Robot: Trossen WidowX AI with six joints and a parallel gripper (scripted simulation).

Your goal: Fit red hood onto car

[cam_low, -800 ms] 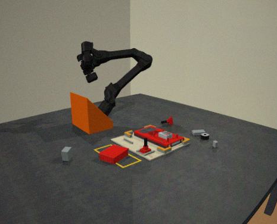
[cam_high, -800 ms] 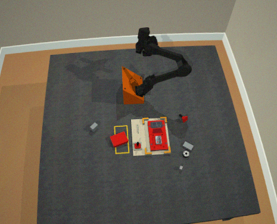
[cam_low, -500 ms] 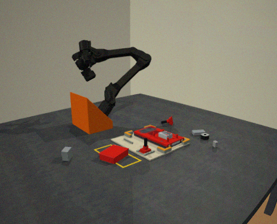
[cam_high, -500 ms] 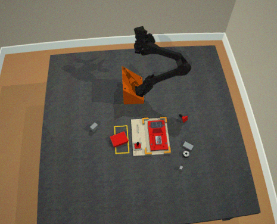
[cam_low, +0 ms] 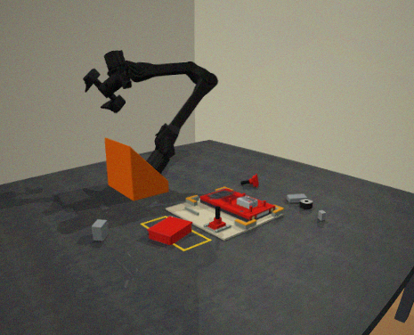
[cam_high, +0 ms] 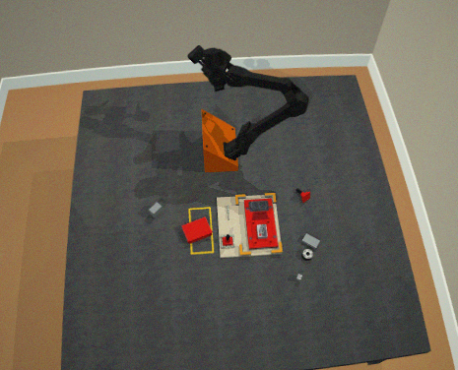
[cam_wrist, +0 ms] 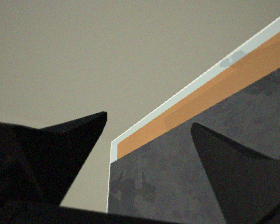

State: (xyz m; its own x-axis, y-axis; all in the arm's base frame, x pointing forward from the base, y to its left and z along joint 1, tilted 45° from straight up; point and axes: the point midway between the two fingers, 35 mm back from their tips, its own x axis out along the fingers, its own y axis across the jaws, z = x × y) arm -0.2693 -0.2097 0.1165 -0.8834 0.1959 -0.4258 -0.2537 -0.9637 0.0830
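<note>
The red hood is 59 cm ahead of my gripper tip, 8 cm to the right of it and 28 cm below it. From my gripper tip the other things lie so: grey engine block 63 cm ahead, 16 cm to the left, 27 cm below.
</note>
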